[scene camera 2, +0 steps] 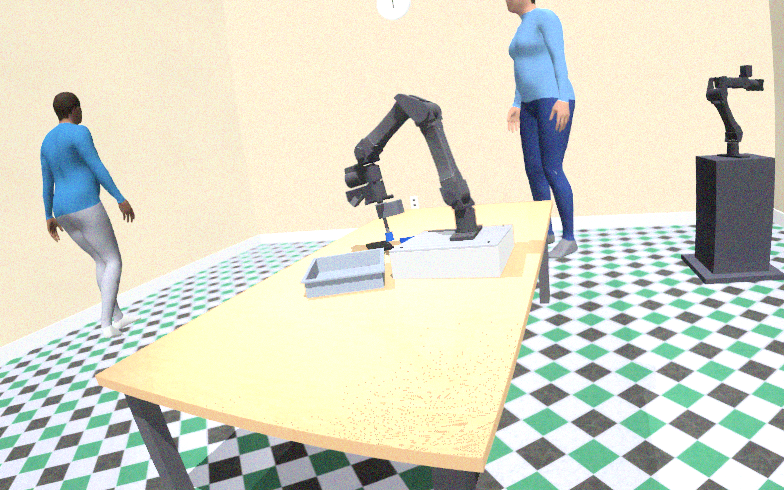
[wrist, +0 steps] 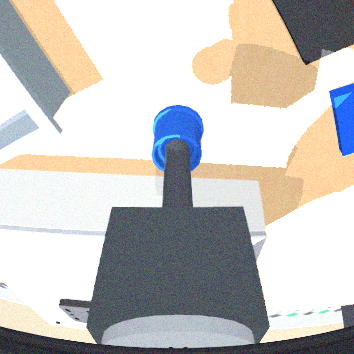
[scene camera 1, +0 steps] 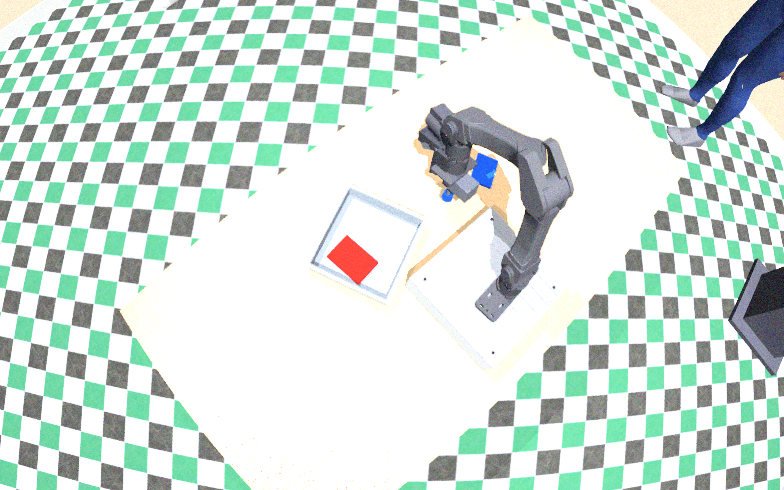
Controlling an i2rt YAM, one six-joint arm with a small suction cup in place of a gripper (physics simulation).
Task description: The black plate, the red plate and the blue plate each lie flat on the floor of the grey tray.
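Where they show: hand, its tool point: (scene camera 2: 390,240) (wrist: 176,128) (scene camera 1: 447,197); arm's base, origin of its link: (scene camera 2: 467,234) (scene camera 1: 507,286).
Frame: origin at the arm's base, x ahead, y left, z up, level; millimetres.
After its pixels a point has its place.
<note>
The red plate (scene camera 1: 352,260) @(x 327, y 213, z -62 mm) lies inside the grey tray (scene camera 1: 386,206) @(x 365, y 55, z -43 mm) (scene camera 2: 344,283) @(x 288, y 268, z -48 mm) (wrist: 36,65) @(x 304, y 29, z -59 mm), one corner close to a wall; it looks flat. It does not show in scene camera 2. The blue plate (scene camera 1: 484,169) @(x 260, y -238, z -65 mm) (scene camera 2: 406,239) @(x 273, y -244, z -65 mm) (wrist: 345,120) @(x 249, y -199, z -65 mm) lies on the table beyond the white base box, partly hidden in scene camera 2. The black plate (scene camera 2: 379,245) @(x 357, y -184, z -67 mm) (wrist: 322,25) @(x 323, y -165, z -67 mm) is on the table outside the tray, hidden under the arm in scene camera 1. My blue suction cup (scene camera 1: 446,195) @(x 270, y -70, z -22 mm) (scene camera 2: 389,236) (wrist: 178,125) points down above the table between tray and plates, open, holding nothing.
The white base box (scene camera 1: 456,312) @(x 52, y 143, z 8 mm) (scene camera 2: 448,262) @(x 25, y 174, z -31 mm) (wrist: 50,200) @(x 184, y 53, z -37 mm) carries the arm and stands close beside the tray. Two people (scene camera 2: 78,167) (scene camera 2: 540,63) stand around the table. A second arm (scene camera 2: 726,112) stands on a dark pedestal (scene camera 2: 734,213) away from the table.
</note>
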